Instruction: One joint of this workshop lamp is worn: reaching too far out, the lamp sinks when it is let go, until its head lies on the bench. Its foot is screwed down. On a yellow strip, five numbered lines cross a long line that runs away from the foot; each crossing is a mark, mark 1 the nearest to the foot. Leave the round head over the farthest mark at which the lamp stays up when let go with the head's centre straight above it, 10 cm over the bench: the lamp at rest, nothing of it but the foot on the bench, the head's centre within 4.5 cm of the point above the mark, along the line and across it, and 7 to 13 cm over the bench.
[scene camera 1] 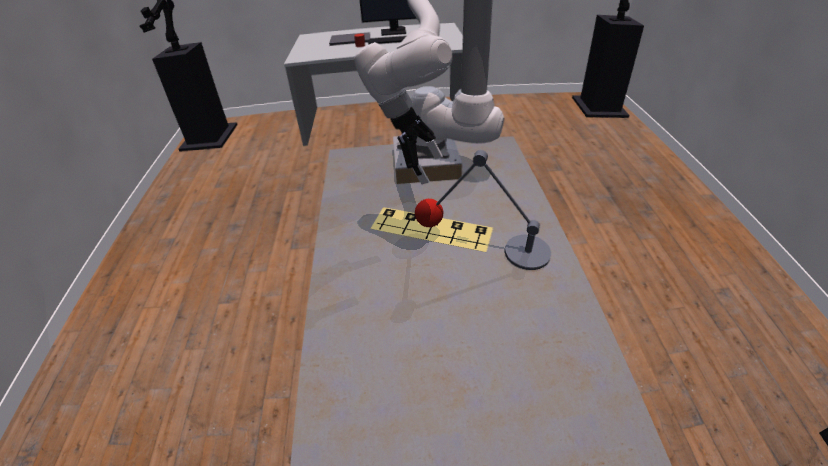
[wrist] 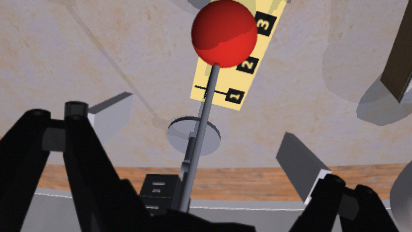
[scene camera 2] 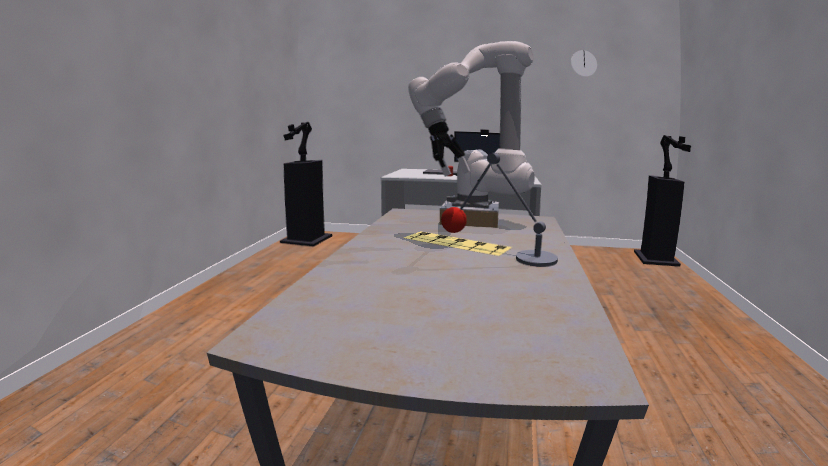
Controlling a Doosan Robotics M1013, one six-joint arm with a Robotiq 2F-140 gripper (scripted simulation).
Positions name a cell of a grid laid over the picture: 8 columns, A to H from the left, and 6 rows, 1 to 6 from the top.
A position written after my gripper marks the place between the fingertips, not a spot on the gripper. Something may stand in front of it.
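Through scene camera 1 I see my gripper (scene camera 1: E3) and a yellow strip (scene camera 1: E3). The wrist view shows me my gripper (wrist: E4) as well, along with a grey foot (wrist: D4). In scene camera 2 I find the gripper (scene camera 2: E3) once more, and the strip (scene camera 2: E4) is visible there too.
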